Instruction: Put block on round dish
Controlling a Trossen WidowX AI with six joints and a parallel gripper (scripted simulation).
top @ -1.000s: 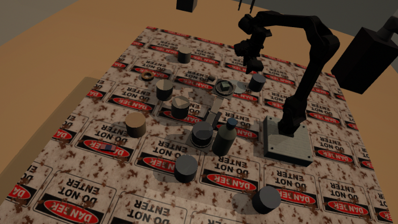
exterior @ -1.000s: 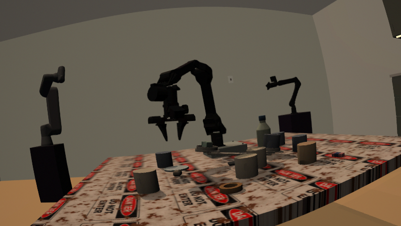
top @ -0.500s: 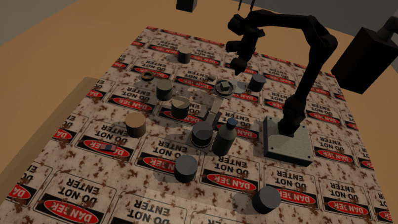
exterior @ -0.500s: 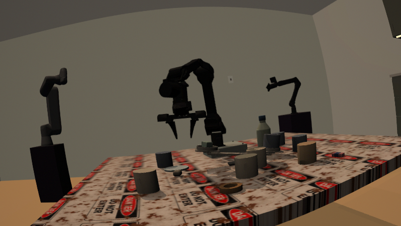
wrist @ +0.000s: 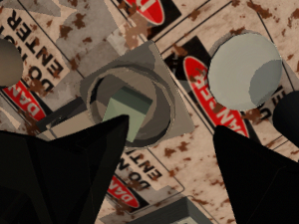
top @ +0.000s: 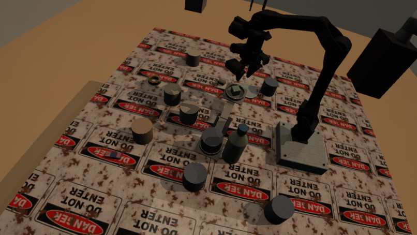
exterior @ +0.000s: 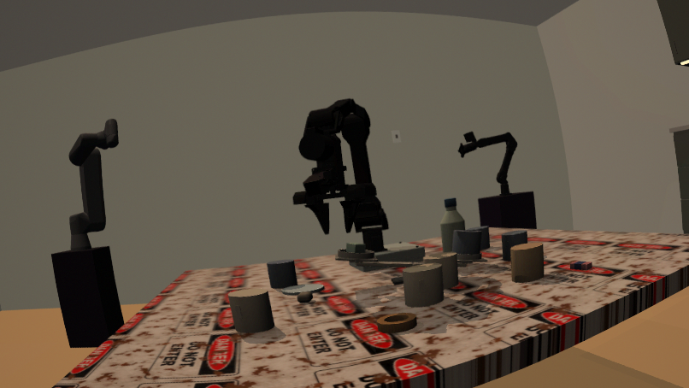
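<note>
My gripper tip is now 4 cm above the green block, 3 cm to the right of it and 1 cm short of it. The rest, counted from my gripper tip: round grey dish: 13 cm below, 9 cm to the right, 5 cm behind; then small dark lump: 12 cm below, 10 cm to the right, 8 cm ahead; then green bottle: 29 cm to the left, 2 cm below, 2 cm behind.
</note>
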